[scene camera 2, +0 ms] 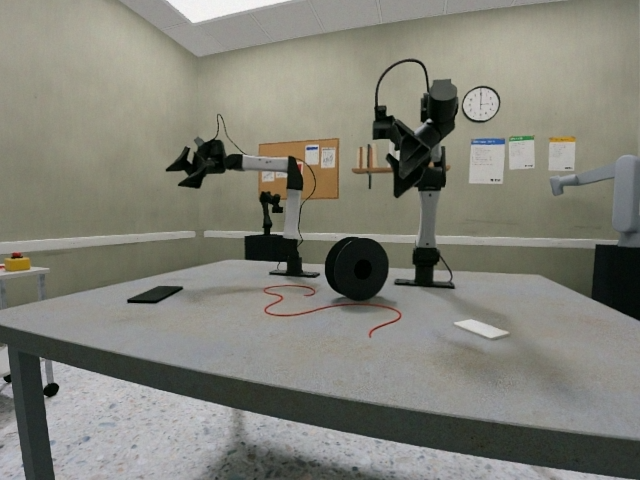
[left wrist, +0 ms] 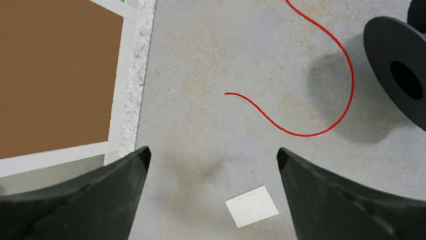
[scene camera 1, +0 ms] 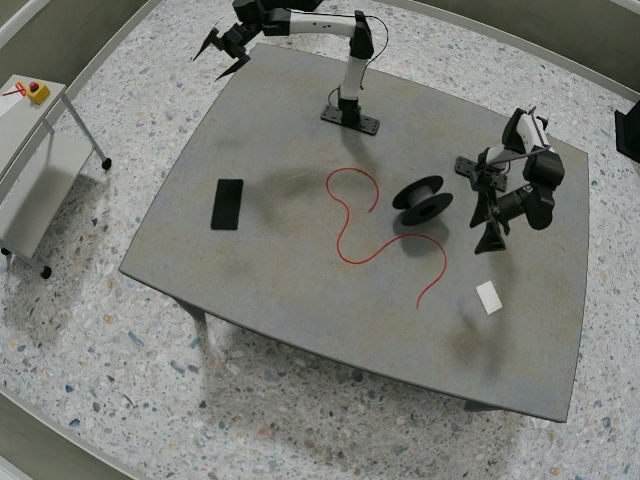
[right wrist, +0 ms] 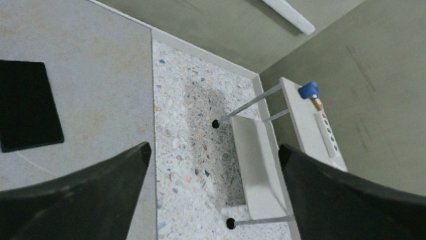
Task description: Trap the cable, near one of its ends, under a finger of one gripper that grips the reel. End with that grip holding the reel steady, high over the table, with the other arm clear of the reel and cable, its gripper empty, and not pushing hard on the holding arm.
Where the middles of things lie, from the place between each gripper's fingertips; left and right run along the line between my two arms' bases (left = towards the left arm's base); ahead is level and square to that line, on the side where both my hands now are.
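The black reel (scene camera 2: 355, 267) is 170 mm behind my left hand (scene camera 2: 397, 187), 130 mm to the right of it and 210 mm below it. Counting from that same left hand, there's a white card (left wrist: 257, 204) that's 10 mm behind, 180 mm to the left and 300 mm below.
As for my right gripper (scene camera 2: 171, 177), it's 680 mm to the right of the black reel, 20 mm past it and 290 mm above it. From my right hand, you'd find the white card 980 mm to the left, 140 mm ahead and 380 mm below.
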